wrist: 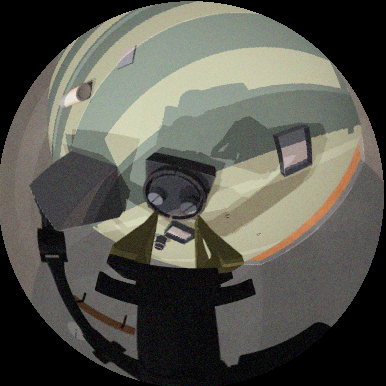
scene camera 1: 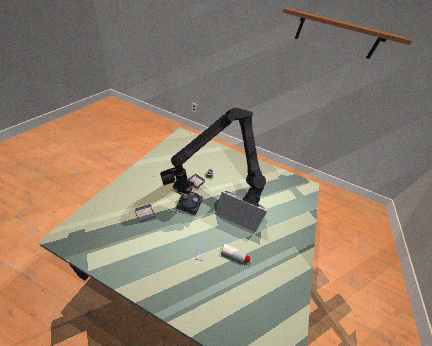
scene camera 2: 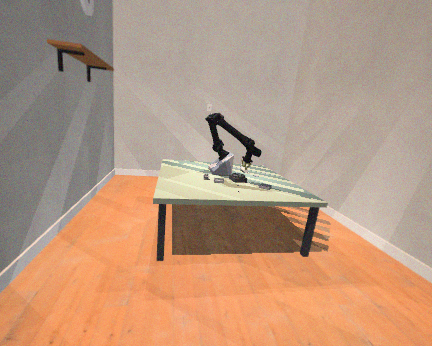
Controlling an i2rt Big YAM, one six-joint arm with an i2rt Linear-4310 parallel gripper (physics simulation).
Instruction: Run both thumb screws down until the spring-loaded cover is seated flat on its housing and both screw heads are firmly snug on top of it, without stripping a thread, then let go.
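Frame: origin at the arm's base, x ahead, y left, z up, level; centimetres.
Where they show: gripper, fingertip midpoint: [wrist: 176, 215] [scene camera 1: 185, 195] [scene camera 2: 244, 168]; arm's base at its link origin: [wrist: 51, 198] [scene camera 1: 250, 202] [scene camera 2: 224, 156].
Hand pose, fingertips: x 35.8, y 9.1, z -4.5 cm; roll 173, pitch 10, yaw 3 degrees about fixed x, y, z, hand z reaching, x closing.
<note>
Things, the pixels of their top centre, and the offset from my fingertips. "spot": a spot on its surface instead.
- dark square housing at its top centre: [wrist: 172, 199] [scene camera 1: 190, 198] [scene camera 2: 238, 174] dy -4.1, dx -1.6, dz -6.4 cm
- left screw head at a spot on its surface: [wrist: 156, 198] spot: dy -4.2, dx -4.4, dz -5.5 cm
- right screw head at a spot on its surface: [wrist: 188, 207] spot: dy -3.7, dx +1.7, dz -5.4 cm
- small dark knobbed part at its top centre: [wrist: 157, 248] [scene camera 1: 210, 170] dy -34.5, dx -3.1, dz -7.1 cm
- white cylinder with a red end, top centre: [scene camera 1: 237, 251] dy +15.6, dx -37.9, dz -7.0 cm
- flat pale piece at its top centre: [wrist: 125, 56] [scene camera 1: 199, 254] dy +23.0, dx -20.4, dz -11.7 cm
The dark square housing [scene camera 1: 187, 209] [scene camera 2: 239, 178] [wrist: 202, 170] stands on the table under the gripper. Its round dark cover [wrist: 173, 186] is on top, with two light, slotted thumb screw heads. In the wrist view the left screw head [wrist: 156, 198] is near the left fingertip and the right screw head [wrist: 188, 207] is just beyond the finger gap, nearer the right fingertip. How far the screws or the cover are down cannot be told. My gripper [scene camera 1: 188, 192] [scene camera 2: 245, 169] [wrist: 176, 215] points down above the housing, partly open, with nothing between its fingers.
A large grey slanted block [scene camera 1: 241, 212] [scene camera 2: 222, 165] [wrist: 80, 190] stands beside the housing at the arm's base. Two shallow trays [scene camera 1: 145, 213] [scene camera 1: 197, 181], a small dark knobbed part [scene camera 1: 210, 173], a white cylinder with a red end [scene camera 1: 234, 253] and a flat pale piece [scene camera 1: 199, 256] lie around.
</note>
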